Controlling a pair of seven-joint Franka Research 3 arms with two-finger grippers.
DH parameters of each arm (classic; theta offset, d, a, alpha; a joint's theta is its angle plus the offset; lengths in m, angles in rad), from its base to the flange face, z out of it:
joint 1: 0 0.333 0 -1.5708
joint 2: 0 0 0 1.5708
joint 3: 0 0.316 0.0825 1.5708
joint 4: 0 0 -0.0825 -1.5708
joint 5: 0 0.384 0 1.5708
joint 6: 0 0 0.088 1.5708
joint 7: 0 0.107 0 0
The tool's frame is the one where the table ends.
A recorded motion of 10 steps. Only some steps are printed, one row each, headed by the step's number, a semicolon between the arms.
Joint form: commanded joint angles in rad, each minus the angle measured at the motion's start. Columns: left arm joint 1, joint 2, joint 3, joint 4, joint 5, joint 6, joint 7; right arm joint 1, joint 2, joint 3, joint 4, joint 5, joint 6, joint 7.
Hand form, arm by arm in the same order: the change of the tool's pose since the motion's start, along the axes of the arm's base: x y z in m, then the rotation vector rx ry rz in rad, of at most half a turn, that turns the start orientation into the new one. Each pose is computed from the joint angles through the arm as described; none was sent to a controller.
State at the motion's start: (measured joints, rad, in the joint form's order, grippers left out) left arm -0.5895 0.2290 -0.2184 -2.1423 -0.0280 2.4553 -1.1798; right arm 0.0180 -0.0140 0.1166 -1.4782 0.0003 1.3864 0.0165
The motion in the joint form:
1: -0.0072 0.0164 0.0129 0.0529 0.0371 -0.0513 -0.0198; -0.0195 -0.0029 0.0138 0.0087 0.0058 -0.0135 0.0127
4: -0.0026 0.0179 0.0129 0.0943 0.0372 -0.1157 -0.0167; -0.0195 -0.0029 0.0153 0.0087 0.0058 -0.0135 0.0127
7: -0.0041 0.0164 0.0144 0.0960 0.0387 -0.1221 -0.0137; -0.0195 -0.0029 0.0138 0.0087 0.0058 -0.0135 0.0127
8: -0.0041 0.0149 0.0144 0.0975 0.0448 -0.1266 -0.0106; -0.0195 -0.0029 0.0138 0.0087 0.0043 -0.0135 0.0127
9: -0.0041 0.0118 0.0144 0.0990 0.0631 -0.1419 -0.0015; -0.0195 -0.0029 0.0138 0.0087 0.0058 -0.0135 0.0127
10: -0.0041 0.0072 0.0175 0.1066 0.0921 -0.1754 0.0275; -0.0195 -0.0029 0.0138 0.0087 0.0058 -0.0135 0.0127
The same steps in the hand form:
1: 0.0105 -0.0050 0.0080 0.0275 -0.0069 -0.0012; -0.0023 -0.0024 0.0044 0.0039 0.0025 -0.0177
4: 0.0170 -0.0068 0.0190 0.0450 0.0099 -0.0008; -0.0024 -0.0016 0.0044 0.0039 0.0025 -0.0162
7: 0.0169 -0.0067 0.0200 0.0487 0.0106 -0.0050; -0.0023 -0.0024 0.0044 0.0039 0.0025 -0.0177
8: 0.0170 -0.0066 0.0211 0.0532 0.0077 -0.0121; -0.0022 -0.0026 0.0044 0.0024 0.0023 -0.0179
9: 0.0165 -0.0056 0.0221 0.0709 0.0034 -0.0333; -0.0023 -0.0024 0.0044 0.0039 0.0025 -0.0177
10: 0.0174 -0.0028 0.0249 0.1035 -0.0014 -0.0777; -0.0023 -0.0024 0.0044 0.0039 0.0025 -0.0177

